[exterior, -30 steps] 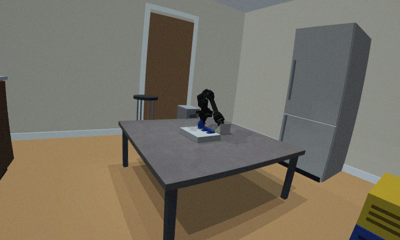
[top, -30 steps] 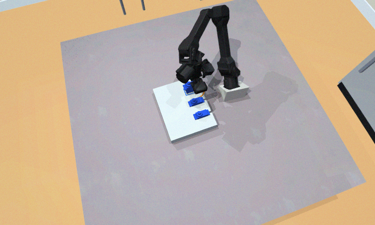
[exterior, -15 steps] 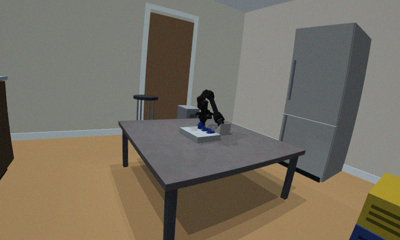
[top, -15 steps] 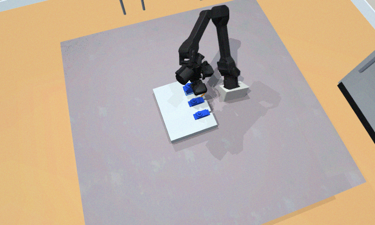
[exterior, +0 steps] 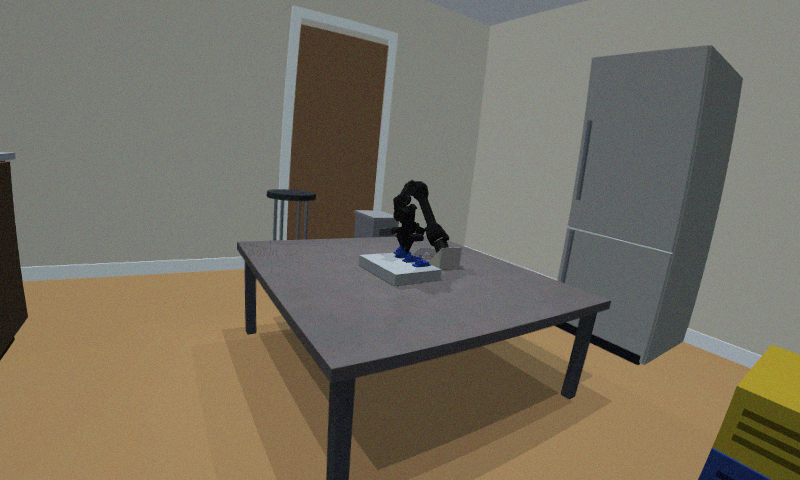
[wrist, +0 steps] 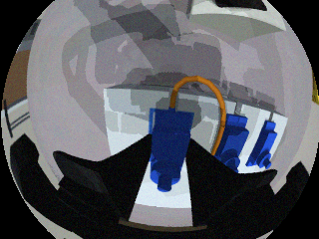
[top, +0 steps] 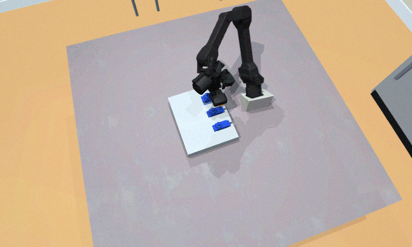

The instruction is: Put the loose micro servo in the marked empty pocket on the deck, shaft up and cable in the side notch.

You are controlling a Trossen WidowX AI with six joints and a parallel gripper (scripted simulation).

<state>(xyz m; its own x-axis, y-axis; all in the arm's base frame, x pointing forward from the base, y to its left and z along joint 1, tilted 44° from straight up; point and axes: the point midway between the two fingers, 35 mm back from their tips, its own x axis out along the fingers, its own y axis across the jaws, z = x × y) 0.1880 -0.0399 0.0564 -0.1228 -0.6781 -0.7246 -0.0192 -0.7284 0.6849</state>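
The white deck is 12 cm ahead of my gripper tip, 7 cm to the left of it and 5 cm below it.
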